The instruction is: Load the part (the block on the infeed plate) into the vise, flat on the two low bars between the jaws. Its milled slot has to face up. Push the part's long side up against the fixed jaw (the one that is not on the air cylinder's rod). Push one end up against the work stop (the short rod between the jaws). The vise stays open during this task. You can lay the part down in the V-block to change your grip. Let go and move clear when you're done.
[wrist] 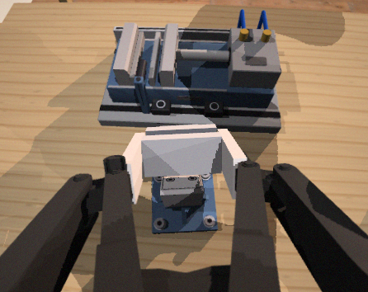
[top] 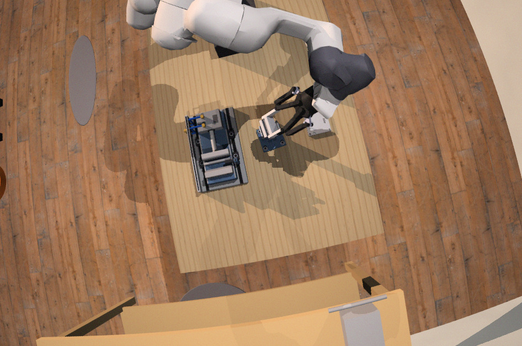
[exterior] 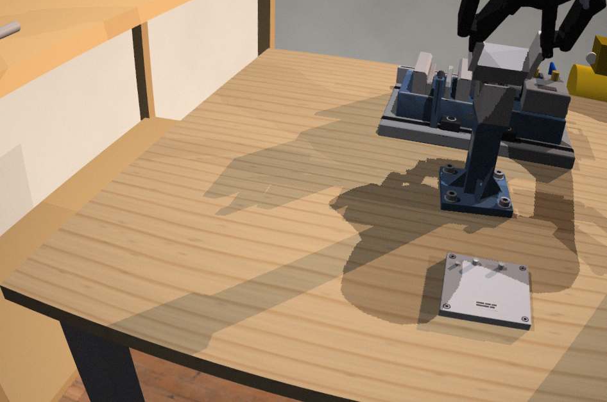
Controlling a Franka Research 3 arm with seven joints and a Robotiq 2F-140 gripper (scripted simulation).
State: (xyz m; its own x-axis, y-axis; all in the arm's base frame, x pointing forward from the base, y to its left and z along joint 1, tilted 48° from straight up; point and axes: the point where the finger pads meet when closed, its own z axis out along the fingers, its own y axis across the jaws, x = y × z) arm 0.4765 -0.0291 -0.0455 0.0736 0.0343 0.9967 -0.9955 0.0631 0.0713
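Now: the part 20 mm to the right of my hand and 20 mm below it. Also, from my hand: work stop: 190 mm to the right, 110 mm below, 60 mm ahead; then v-block post: 140 mm below, 20 mm to the right; then work stop post: 160 mm to the right, 140 mm below, 60 mm ahead.
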